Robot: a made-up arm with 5 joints.
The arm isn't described. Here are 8 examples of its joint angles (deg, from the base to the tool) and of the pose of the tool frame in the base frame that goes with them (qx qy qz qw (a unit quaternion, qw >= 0); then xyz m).
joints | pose
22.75 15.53 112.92 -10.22 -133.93 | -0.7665 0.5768 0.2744 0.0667 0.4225 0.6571 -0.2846
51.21 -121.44 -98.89 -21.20 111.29 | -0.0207 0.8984 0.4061 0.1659 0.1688 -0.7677 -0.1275
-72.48 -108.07 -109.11 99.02 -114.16 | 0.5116 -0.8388 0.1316 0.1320 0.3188 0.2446 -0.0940
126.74 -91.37 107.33 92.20 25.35 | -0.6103 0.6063 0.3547 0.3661 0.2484 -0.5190 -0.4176
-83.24 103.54 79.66 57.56 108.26 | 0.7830 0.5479 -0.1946 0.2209 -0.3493 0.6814 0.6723
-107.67 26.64 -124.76 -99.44 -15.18 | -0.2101 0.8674 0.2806 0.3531 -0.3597 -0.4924 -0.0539
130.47 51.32 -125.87 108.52 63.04 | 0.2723 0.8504 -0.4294 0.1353 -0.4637 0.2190 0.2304
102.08 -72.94 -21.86 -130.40 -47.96 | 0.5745 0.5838 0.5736 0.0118 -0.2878 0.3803 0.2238
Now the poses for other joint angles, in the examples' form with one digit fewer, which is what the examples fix.
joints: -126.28 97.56 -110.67 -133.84 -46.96
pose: -0.858 0.261 0.364 0.250 0.416 -0.013 -0.118
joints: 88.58 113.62 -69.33 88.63 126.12
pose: 0.836 0.535 -0.109 0.058 -0.209 0.098 0.572
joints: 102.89 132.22 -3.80 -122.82 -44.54
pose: 0.389 -0.765 0.003 0.513 -0.006 -0.660 0.380
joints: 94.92 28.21 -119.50 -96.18 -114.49
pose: -0.451 0.145 0.844 0.250 -0.226 0.451 0.100
